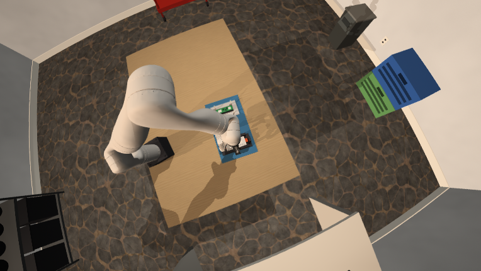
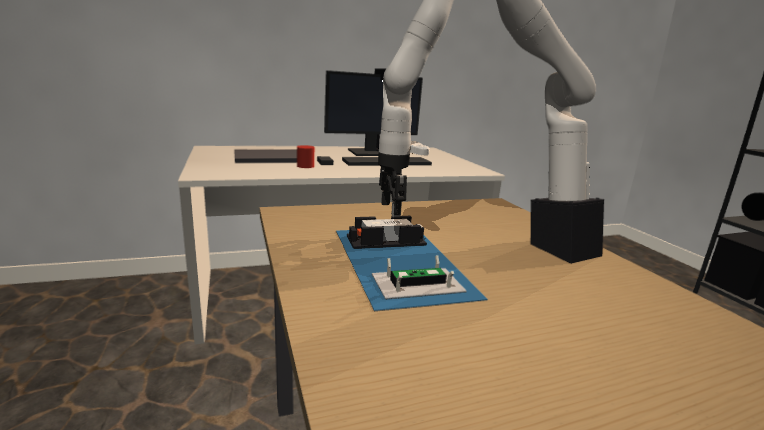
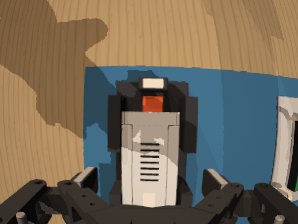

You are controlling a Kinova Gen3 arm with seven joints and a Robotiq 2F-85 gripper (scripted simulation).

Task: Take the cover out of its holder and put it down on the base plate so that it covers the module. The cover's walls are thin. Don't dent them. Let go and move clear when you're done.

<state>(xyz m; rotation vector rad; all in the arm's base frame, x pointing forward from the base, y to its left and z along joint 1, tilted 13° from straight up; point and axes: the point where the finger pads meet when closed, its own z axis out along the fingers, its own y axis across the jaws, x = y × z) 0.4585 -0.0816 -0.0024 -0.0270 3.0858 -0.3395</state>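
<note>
Right now the cover is 10 mm ahead of my hand and 60 mm below it.
</note>
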